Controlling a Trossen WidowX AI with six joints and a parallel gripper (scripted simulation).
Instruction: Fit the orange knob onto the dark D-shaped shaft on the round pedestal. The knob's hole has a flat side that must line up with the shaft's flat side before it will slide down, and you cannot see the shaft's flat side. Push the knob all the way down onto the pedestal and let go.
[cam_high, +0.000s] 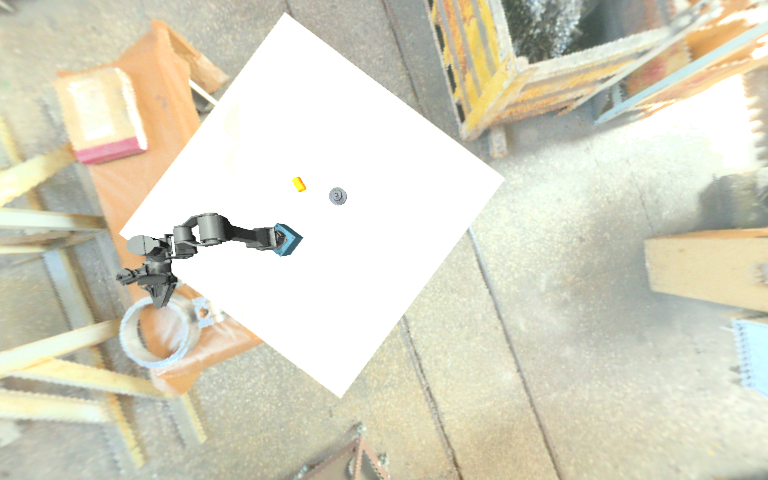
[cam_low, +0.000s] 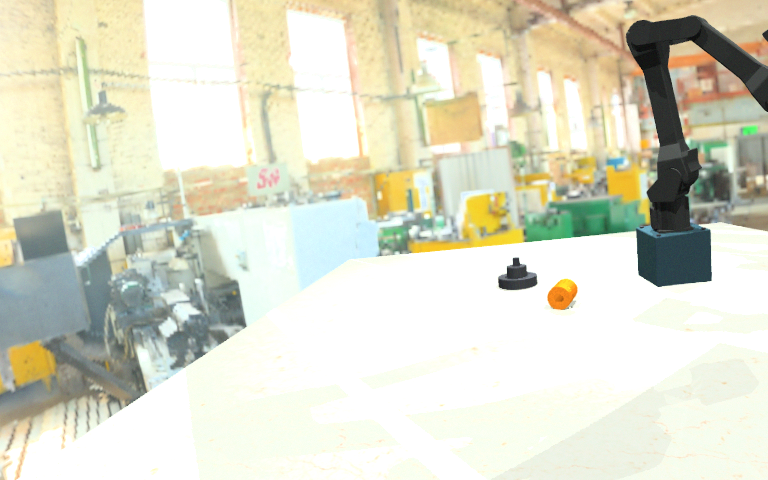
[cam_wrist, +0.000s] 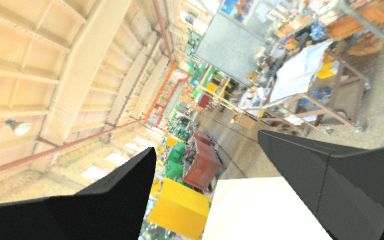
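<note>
Right now my gripper tip is 540 mm short of the orange knob, 340 mm above it and 120 mm to the right of it. From my gripper tip the other things lie so: round pedestal: 630 mm ahead, 330 mm below, 50 mm to the right.
</note>
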